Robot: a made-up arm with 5 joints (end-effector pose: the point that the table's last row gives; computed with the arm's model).
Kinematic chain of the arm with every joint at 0, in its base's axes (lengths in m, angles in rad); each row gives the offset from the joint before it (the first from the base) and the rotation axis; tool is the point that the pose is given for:
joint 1: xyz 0 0 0.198 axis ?
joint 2: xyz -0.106 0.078 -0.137 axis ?
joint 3: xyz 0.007 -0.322 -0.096 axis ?
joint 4: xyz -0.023 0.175 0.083 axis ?
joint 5: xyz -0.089 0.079 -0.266 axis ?
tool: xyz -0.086 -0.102 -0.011
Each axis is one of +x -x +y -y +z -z.
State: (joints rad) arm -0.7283 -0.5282 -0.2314 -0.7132 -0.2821
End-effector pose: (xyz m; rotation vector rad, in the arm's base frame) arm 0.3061 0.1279 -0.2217 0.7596 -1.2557 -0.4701
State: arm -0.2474 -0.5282 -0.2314 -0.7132 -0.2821
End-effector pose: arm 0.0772 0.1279 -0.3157 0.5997 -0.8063 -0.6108
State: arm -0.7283 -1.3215 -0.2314 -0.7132 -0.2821
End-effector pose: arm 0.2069 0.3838 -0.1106 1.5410 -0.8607 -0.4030
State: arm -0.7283 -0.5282 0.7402 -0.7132 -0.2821
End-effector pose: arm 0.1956 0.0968 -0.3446 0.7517 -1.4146 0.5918
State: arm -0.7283 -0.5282 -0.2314 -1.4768 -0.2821
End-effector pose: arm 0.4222 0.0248 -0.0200 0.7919 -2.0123 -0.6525
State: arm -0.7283 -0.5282 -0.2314 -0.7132 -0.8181
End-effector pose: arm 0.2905 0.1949 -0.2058 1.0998 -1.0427 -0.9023
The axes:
joint 1: +y
joint 2: -x
joint 3: +z
joint 4: +y
joint 5: +z

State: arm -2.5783 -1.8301 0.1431 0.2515 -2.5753
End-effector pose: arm 0.2827 0.3232 0.0589 1.2399 -0.1834 0.0826
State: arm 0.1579 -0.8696 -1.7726 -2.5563 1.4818
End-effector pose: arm -0.0251 -0.3985 -0.1619 -1.6911 0.2688 0.0993
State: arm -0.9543 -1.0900 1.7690 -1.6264 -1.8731
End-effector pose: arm -0.0245 0.1549 -0.4097 2.2078 0.1376 1.3310
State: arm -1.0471 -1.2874 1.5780 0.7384 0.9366
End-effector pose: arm 0.5294 0.0890 -0.3634 -1.1246 -1.0844 2.4226
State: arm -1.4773 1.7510 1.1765 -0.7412 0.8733
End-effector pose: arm -0.0910 -0.1495 0.0379 -1.8660 0.1097 0.8495
